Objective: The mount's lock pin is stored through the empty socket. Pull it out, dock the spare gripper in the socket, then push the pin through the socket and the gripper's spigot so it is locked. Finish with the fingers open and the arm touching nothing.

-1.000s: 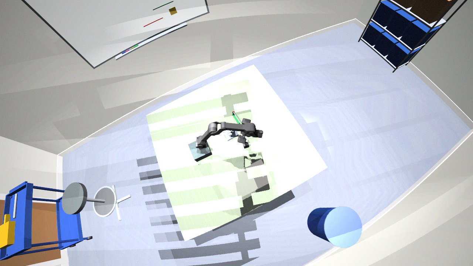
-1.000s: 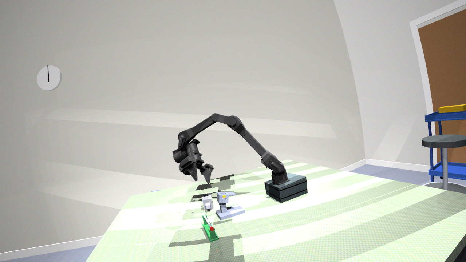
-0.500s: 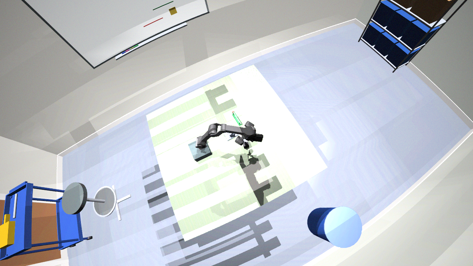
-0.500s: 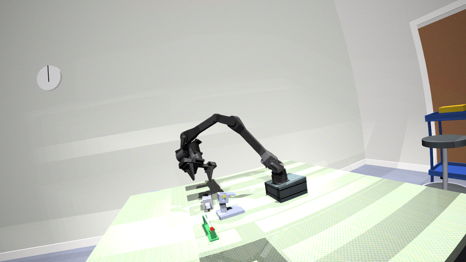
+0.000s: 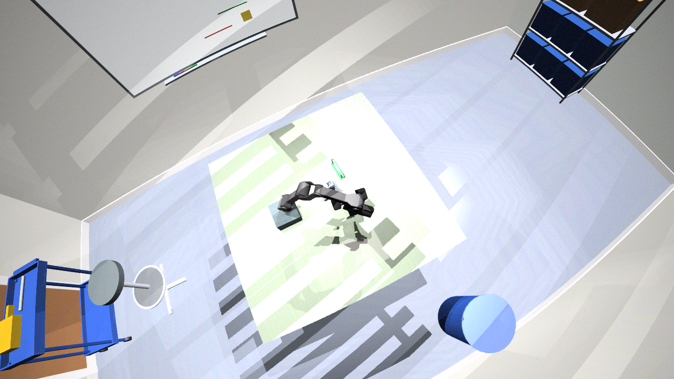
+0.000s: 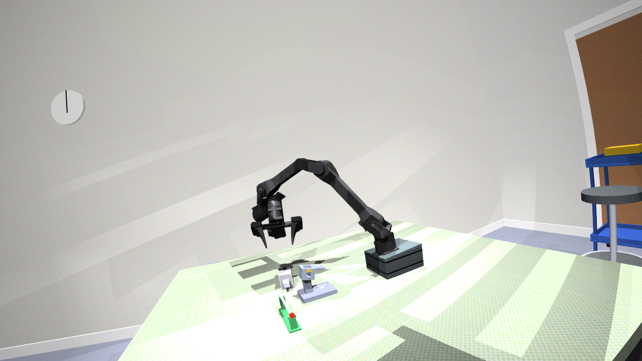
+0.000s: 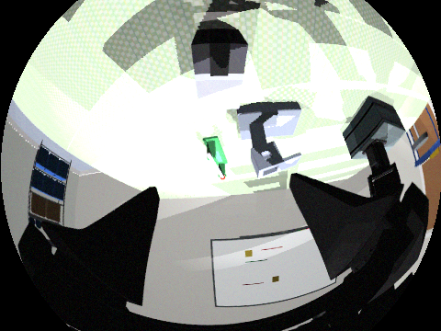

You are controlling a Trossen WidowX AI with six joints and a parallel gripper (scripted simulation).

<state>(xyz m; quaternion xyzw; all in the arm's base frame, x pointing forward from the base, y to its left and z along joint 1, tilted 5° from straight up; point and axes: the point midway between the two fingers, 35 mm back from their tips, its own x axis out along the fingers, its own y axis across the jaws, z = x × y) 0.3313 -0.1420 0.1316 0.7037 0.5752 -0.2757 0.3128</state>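
My gripper tip is 10 mm to the right of the spare gripper and 120 mm above it. Round my gripper tip: green rest: 40 mm ahead, 240 mm to the left, 130 mm below; then grey mount: 60 mm behind, 130 mm to the left, 100 mm below.
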